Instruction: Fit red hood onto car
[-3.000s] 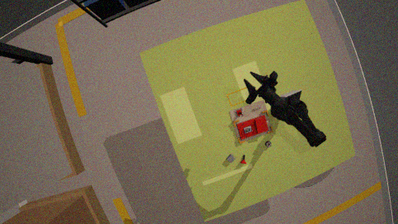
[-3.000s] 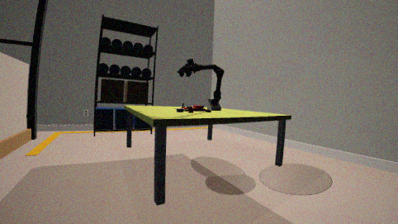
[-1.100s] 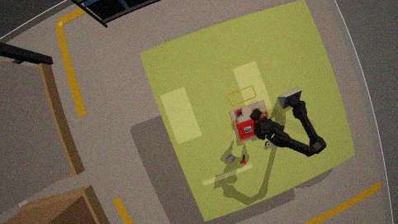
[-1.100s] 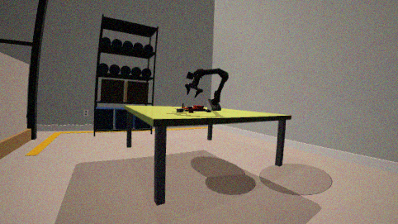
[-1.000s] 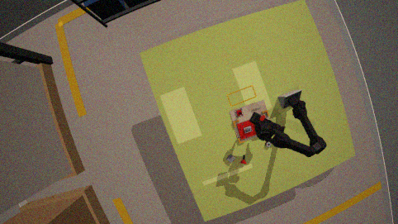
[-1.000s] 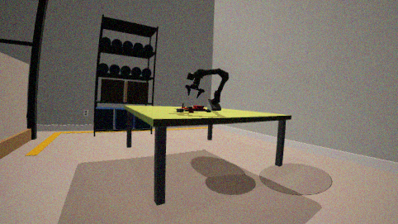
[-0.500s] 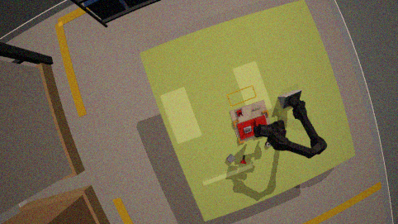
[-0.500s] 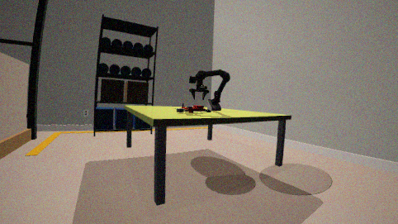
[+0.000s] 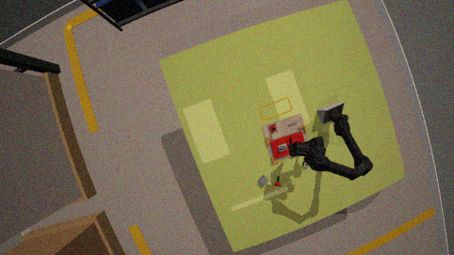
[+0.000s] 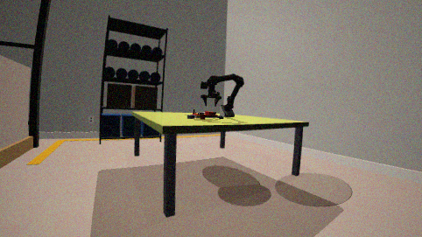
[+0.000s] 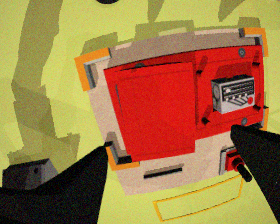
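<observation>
The red hood lies 6 cm below my gripper tip. Also, from my gripper tip: grey engine block 9 cm ahead, 7 cm below; jig 5 cm ahead, 3 cm to the right, 9 cm below.
</observation>
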